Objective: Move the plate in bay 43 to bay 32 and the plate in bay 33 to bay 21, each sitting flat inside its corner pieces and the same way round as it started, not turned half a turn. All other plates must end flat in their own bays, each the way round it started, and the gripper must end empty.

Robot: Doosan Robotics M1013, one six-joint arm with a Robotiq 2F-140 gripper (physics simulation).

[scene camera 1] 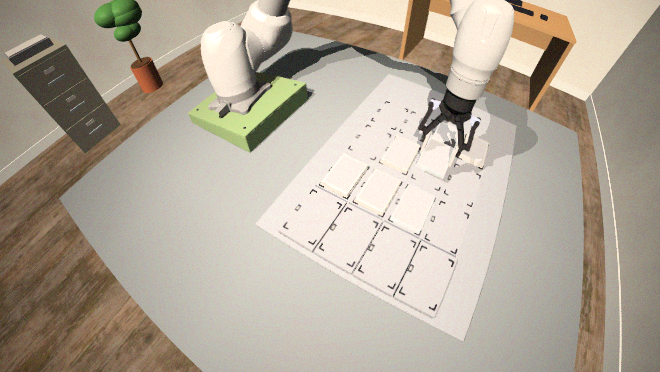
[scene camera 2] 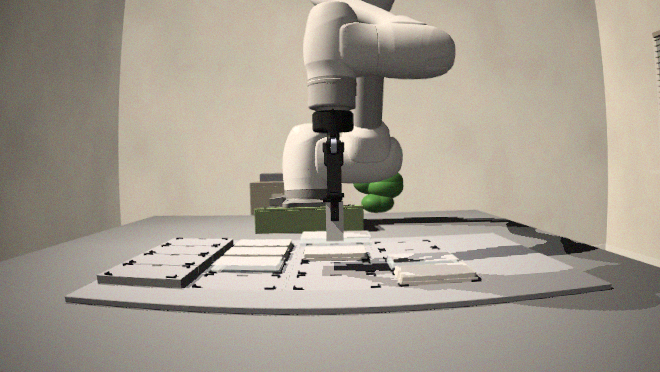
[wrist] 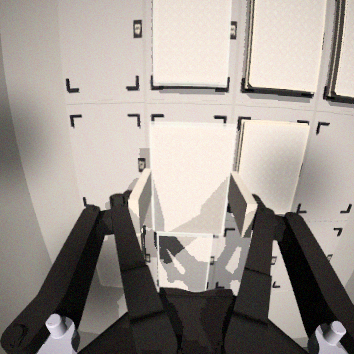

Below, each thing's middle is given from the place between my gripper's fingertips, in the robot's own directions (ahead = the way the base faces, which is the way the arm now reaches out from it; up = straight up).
Scene:
I see my gripper 60 mm above the bay 32 (scene camera 2: 310, 268). The rest, counted from my hand: bay 21 (wrist: 232, 250) (70 mm behind, 180 mm to the left, 60 mm below); then bay 43 (scene camera 1: 446, 233) (80 mm ahead, 180 mm to the right, 60 mm below); then raised bay 44 (scene camera 1: 424, 287) (50 mm ahead, 340 mm to the right, 50 mm below).

